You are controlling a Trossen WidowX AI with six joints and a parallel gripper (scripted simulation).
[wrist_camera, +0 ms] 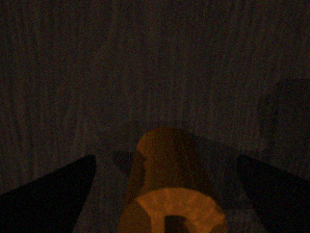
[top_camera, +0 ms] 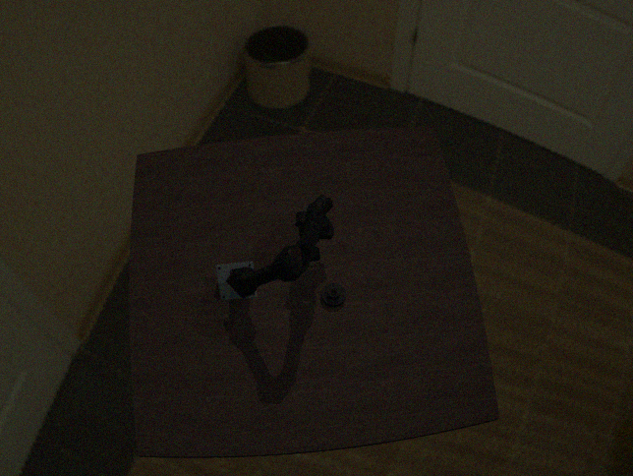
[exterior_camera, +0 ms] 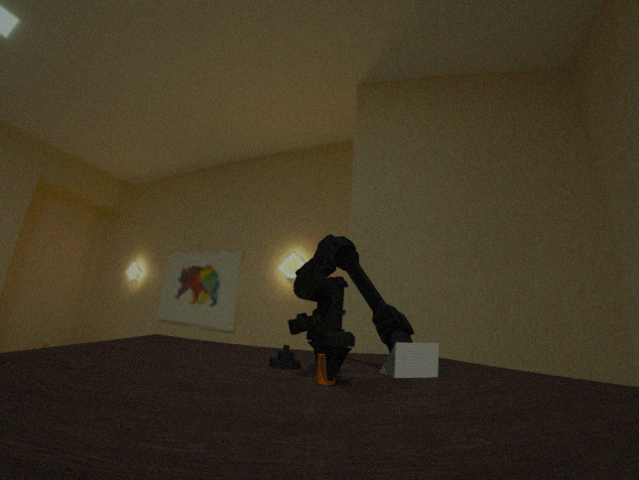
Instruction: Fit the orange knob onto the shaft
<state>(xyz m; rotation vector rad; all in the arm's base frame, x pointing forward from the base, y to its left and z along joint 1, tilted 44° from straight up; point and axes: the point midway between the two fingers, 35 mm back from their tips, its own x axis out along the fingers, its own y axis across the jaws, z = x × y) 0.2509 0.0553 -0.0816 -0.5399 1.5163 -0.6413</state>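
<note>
Now: the dark round pedestal 20 cm to the right of my gripper tip, 6 cm ahead of it and 2 cm above it. The rest, counted from my gripper tip: orange knob (2 cm above).
</note>
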